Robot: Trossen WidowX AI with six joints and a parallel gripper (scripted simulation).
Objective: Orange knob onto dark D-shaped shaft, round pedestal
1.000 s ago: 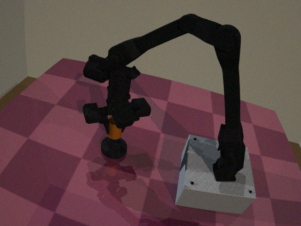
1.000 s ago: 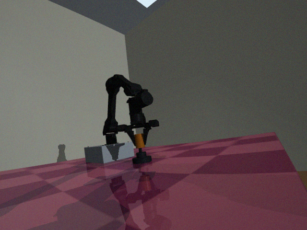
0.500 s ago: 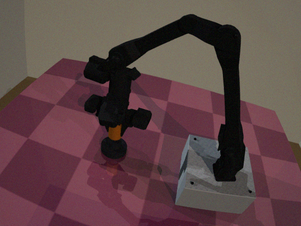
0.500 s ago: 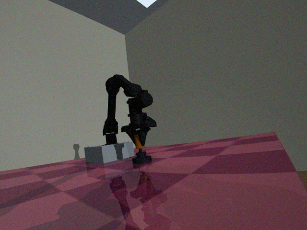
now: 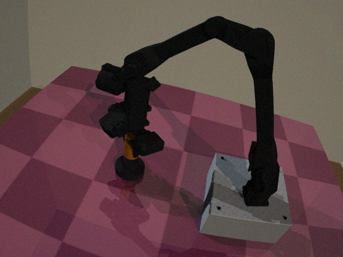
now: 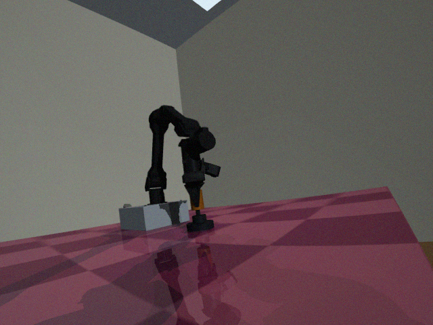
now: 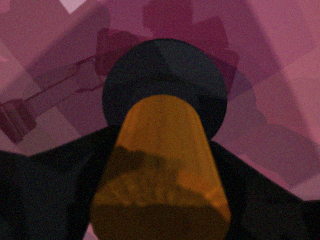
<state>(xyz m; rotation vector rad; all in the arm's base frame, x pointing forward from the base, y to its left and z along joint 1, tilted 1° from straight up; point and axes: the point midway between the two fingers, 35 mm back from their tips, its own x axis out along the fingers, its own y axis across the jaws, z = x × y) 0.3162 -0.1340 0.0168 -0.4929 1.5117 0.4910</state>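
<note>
Right now my gripper tip is 4 cm above the round pedestal. From my gripper tip the other things lie so: orange knob (2 cm above).
</note>
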